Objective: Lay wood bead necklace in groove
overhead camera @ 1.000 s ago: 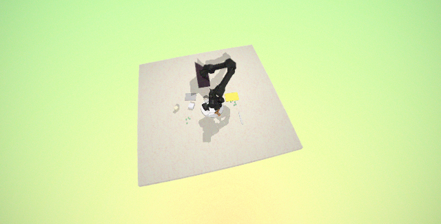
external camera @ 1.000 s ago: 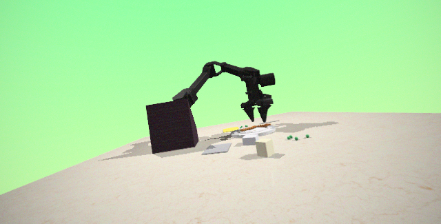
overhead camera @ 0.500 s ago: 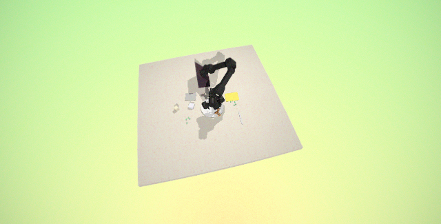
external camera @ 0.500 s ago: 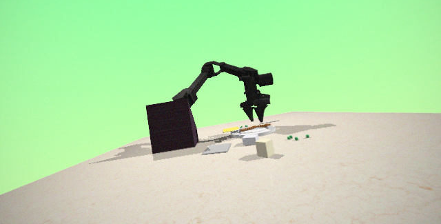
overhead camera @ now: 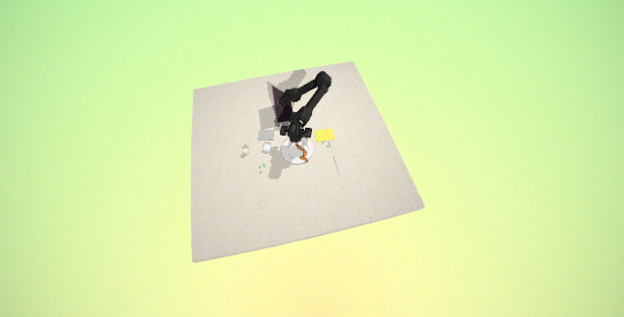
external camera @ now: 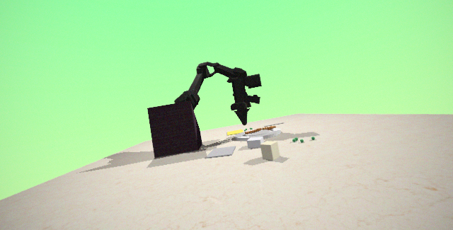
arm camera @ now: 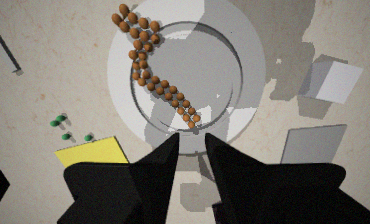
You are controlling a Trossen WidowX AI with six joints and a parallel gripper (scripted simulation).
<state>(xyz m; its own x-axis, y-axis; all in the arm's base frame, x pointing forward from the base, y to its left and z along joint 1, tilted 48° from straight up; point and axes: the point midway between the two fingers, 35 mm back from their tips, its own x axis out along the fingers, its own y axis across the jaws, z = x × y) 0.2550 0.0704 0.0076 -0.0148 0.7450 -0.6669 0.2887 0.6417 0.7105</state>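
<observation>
Right now my gripper tip is 50 mm short of the round white bead board, 10 mm to the left of it and 40 mm above it. Also, from my gripper tip: thin white strip: 190 mm ahead, 220 mm to the left, 50 mm below; then yellow card: 40 mm behind, 180 mm to the left, 50 mm below; then grey flat plate: 110 mm behind, 190 mm to the right, 50 mm below.
</observation>
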